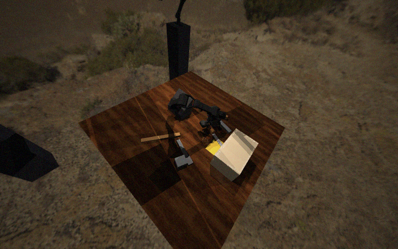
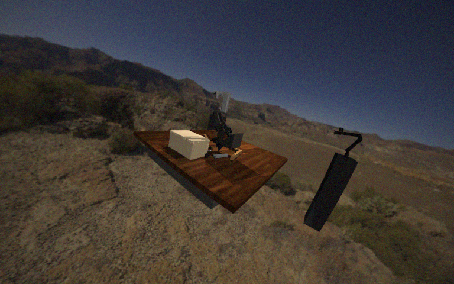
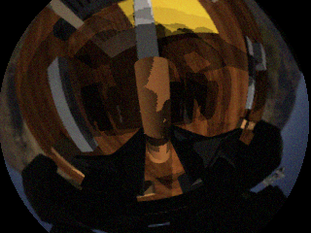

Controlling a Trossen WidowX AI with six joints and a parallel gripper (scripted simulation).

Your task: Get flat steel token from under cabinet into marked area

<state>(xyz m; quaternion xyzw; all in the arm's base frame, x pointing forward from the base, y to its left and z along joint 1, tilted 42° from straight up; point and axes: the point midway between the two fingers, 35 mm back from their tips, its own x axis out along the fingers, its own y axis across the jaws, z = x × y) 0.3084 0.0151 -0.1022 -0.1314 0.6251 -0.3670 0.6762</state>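
Right now the grey bar is 110 mm to the left of my gripper tip and 90 mm ahead of it. The rest, counted from my gripper tip: steel token (280 mm ahead, 140 mm to the right); then grey block (400 mm to the right, 50 mm ahead, 10 mm above); then grey scraper (330 mm to the right, 30 mm ahead).
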